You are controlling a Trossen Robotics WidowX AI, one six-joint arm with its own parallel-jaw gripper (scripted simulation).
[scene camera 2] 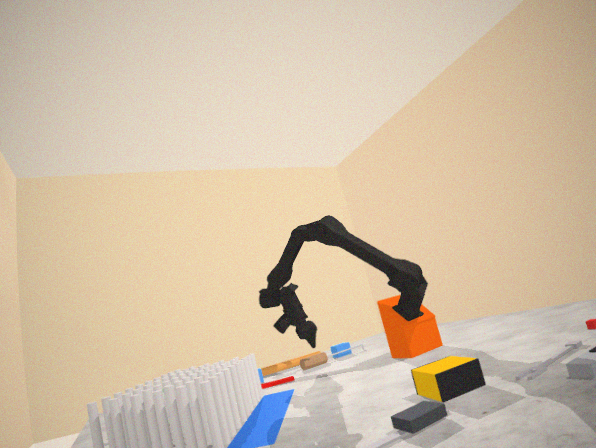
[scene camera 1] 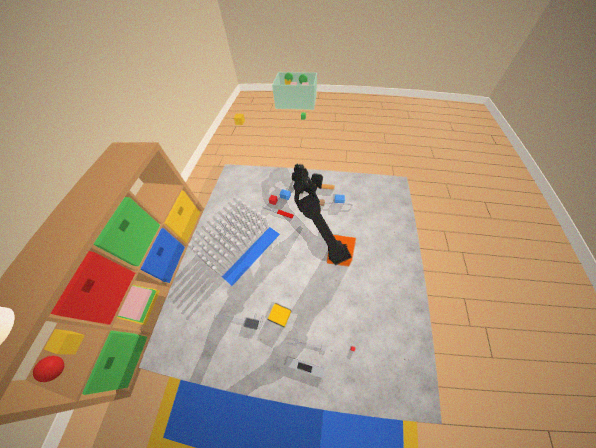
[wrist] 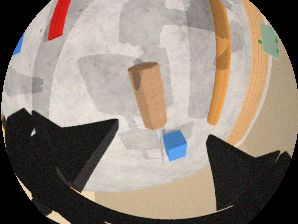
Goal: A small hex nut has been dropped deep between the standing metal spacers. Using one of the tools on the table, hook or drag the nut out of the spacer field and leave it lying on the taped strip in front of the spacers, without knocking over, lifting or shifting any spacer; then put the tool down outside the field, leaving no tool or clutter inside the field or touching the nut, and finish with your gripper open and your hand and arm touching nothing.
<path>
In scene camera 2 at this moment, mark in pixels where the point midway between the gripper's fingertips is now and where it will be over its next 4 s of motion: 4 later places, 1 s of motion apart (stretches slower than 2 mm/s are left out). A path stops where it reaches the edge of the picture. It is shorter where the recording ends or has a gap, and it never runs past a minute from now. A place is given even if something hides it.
My gripper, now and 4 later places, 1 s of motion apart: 310,342; 310,344; 313,359; 307,339; 294,307
</path>
